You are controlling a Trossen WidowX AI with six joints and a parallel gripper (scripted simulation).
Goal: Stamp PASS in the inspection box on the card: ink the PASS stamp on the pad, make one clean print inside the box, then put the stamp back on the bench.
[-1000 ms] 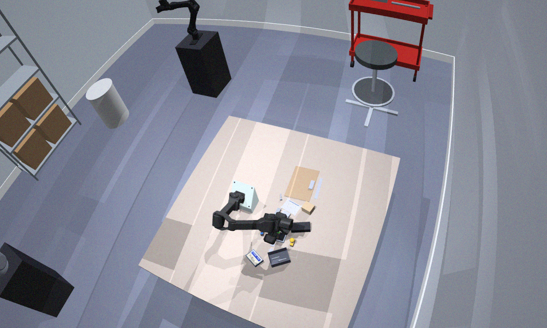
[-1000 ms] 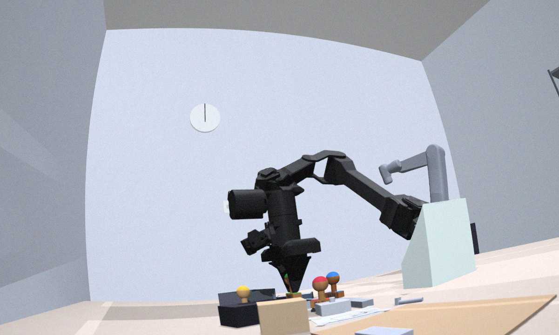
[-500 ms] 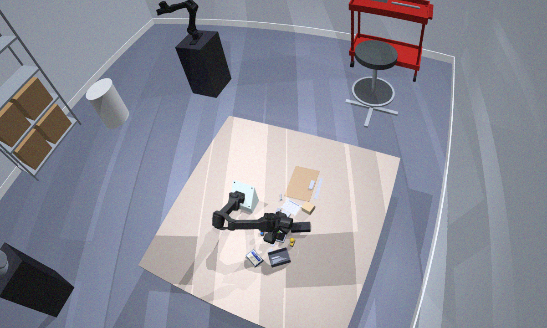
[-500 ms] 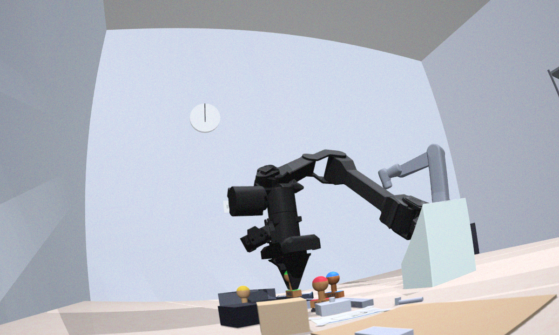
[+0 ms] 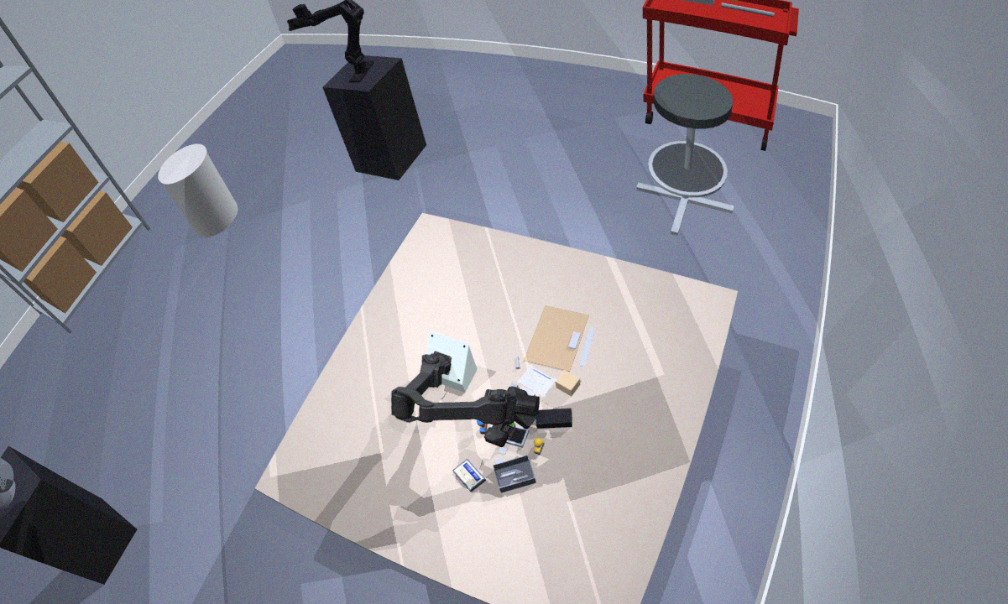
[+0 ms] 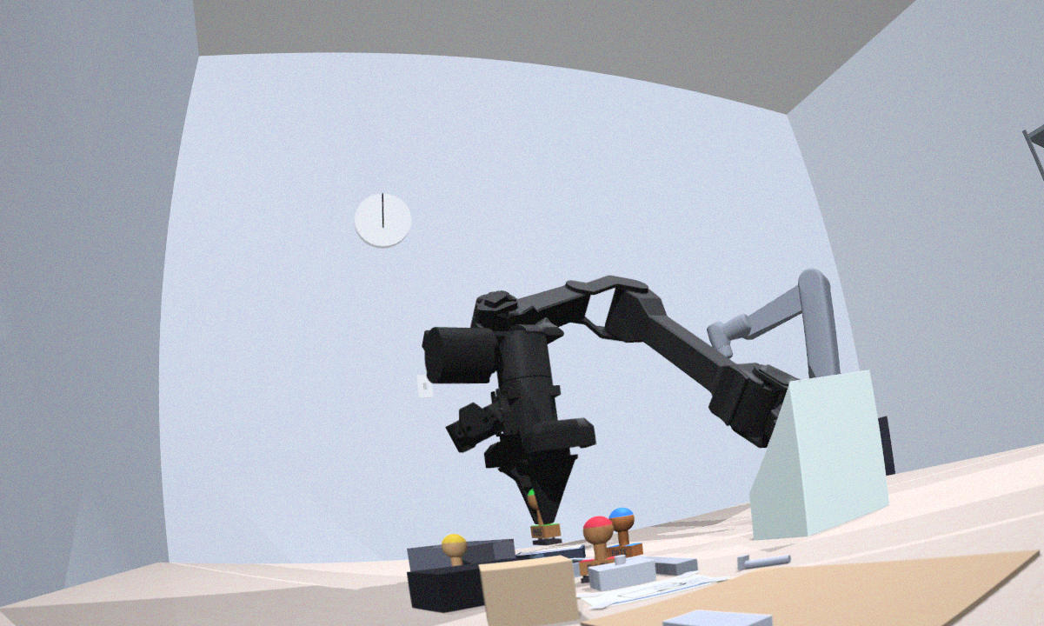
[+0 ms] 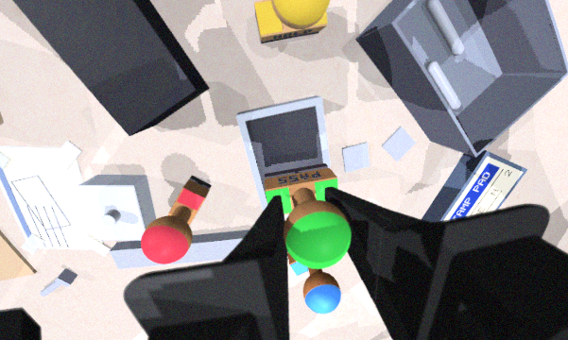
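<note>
The ink pad lies 6 cm below my gripper tip. Also, from my gripper tip: yellow-knobbed stamp: 10 cm ahead, 4 cm below, 1 cm to the right; then red-knobbed stamp: 9 cm to the left, 4 cm below, 2 cm behind; then blue stamp: 9 cm behind, 4 cm below, 1 cm to the right.
</note>
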